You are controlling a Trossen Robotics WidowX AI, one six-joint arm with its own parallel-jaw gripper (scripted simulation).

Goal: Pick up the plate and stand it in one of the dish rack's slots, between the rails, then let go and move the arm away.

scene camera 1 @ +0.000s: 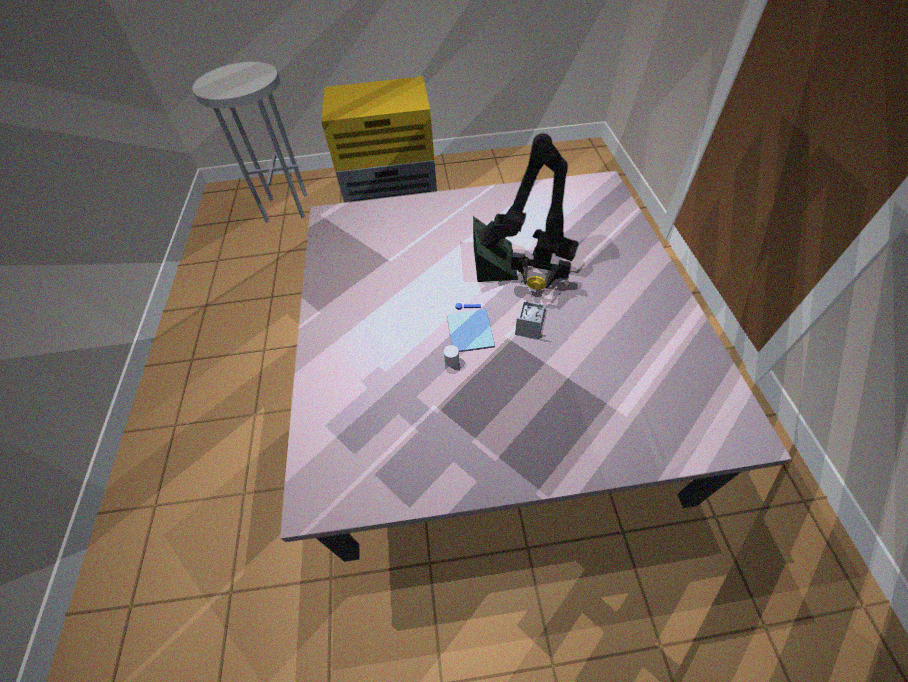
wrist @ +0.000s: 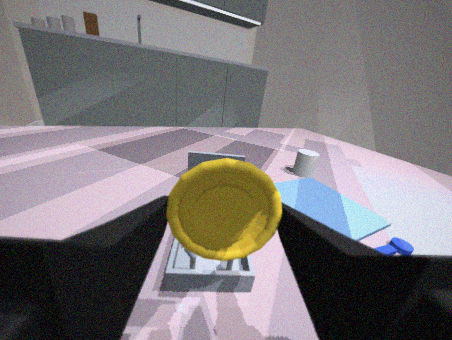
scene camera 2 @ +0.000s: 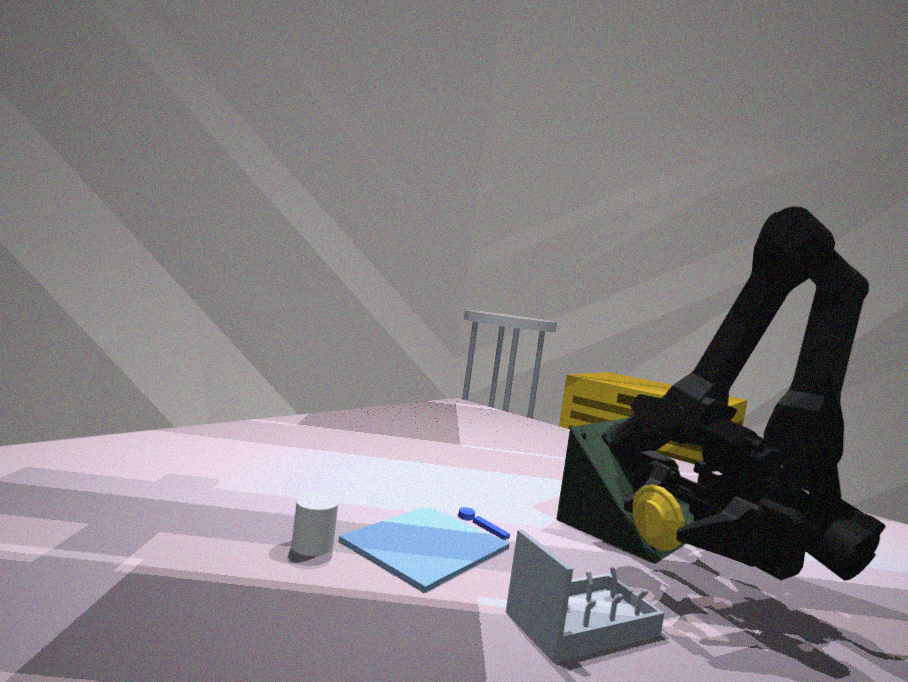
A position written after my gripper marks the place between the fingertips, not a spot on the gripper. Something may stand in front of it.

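Observation:
A yellow plate (scene camera 2: 657, 514), (wrist: 225, 209) is carried by my gripper (scene camera 2: 649, 519), (scene camera 1: 535, 285), (wrist: 224, 206). Grey dish rack (scene camera 1: 528, 324), (wrist: 185, 271) also present. Light blue board (scene camera 2: 425, 547) likewise.

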